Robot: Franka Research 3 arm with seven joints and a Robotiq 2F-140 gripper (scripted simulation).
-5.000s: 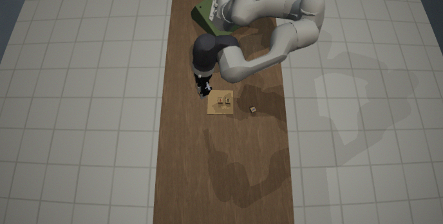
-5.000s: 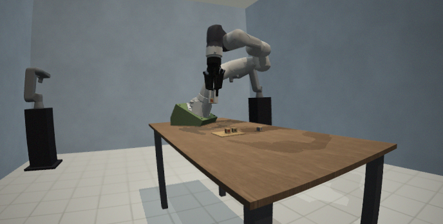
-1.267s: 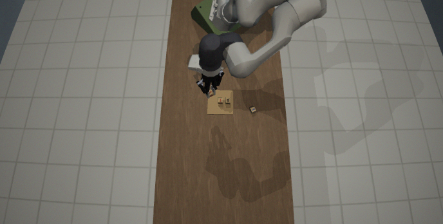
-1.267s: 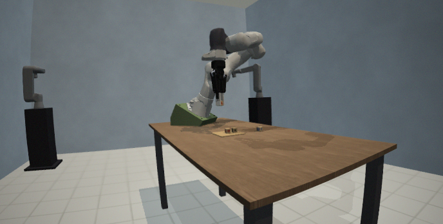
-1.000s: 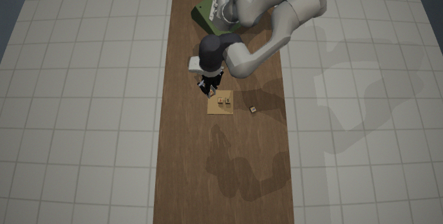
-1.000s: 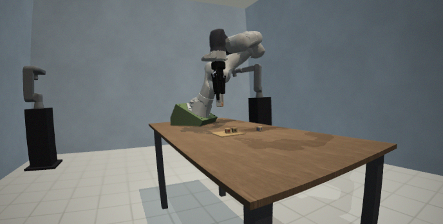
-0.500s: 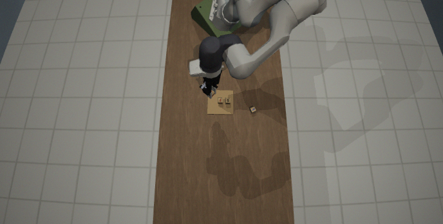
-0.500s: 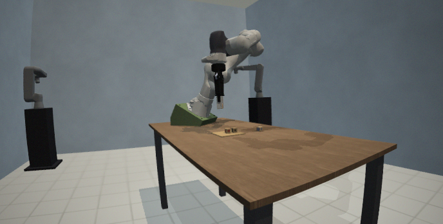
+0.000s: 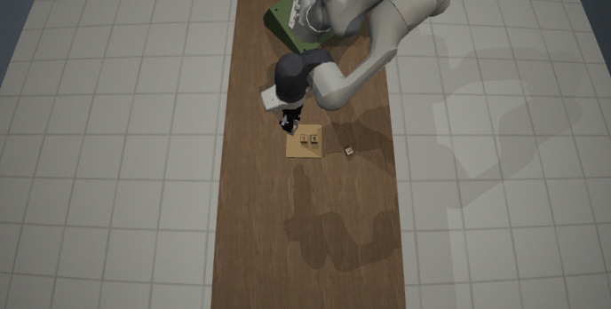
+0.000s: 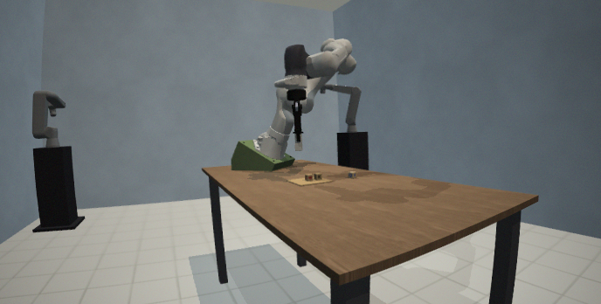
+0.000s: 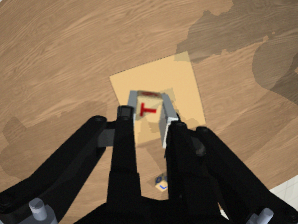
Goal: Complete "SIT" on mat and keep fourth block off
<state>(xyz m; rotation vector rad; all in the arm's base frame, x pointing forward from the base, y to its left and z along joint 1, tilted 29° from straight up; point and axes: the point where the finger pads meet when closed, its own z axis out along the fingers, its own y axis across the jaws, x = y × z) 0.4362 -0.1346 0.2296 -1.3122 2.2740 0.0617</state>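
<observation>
My hand is 10 mm past the I block, 40 mm to the right of it and 140 mm above it. From my hand the other things lie so: S block: 10 mm behind, 80 mm to the left, 140 mm below; then mat: 10 mm behind, 40 mm to the left, 160 mm below.
</observation>
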